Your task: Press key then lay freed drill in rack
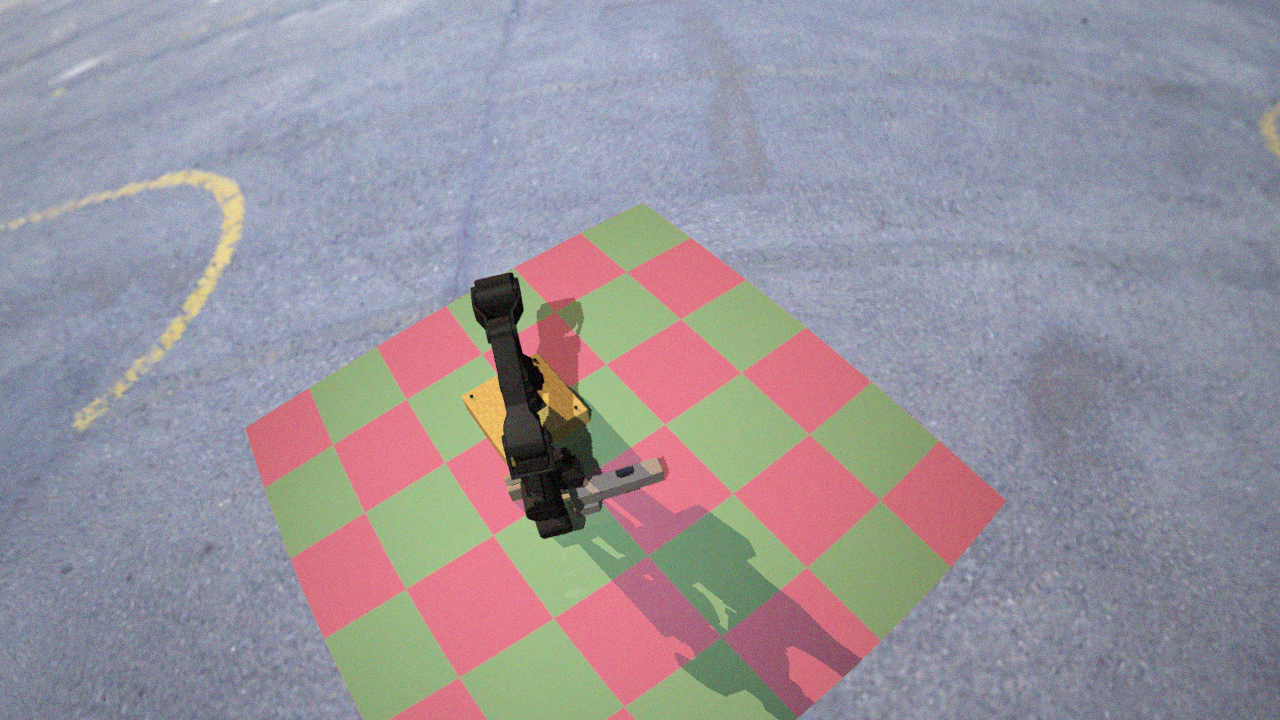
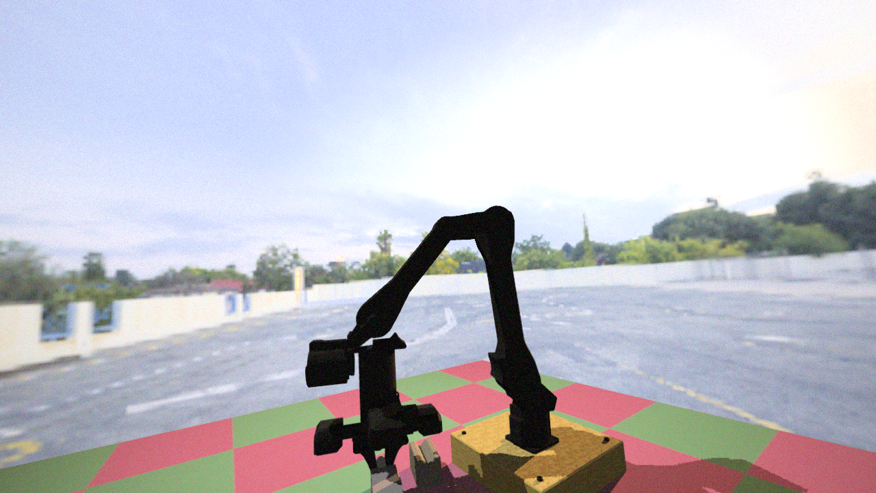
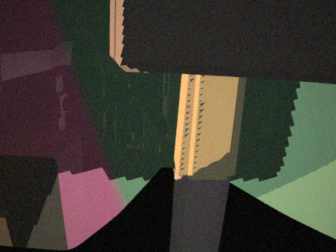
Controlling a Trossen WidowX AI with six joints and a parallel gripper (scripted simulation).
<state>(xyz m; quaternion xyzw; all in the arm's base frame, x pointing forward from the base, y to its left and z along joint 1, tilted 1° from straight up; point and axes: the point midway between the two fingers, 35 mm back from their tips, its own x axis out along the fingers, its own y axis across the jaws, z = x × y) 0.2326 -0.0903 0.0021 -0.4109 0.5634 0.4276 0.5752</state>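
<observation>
The drill lies 2 cm ahead of my gripper tip, 5 cm to the left of it and 3 cm above it. Also, from my gripper tip: dark key: 5 cm ahead, 15 cm to the left, 4 cm above; notched rack: 8 cm behind, 1 cm to the right; long grey block: 4 cm ahead, 12 cm to the left, 2 cm above.
</observation>
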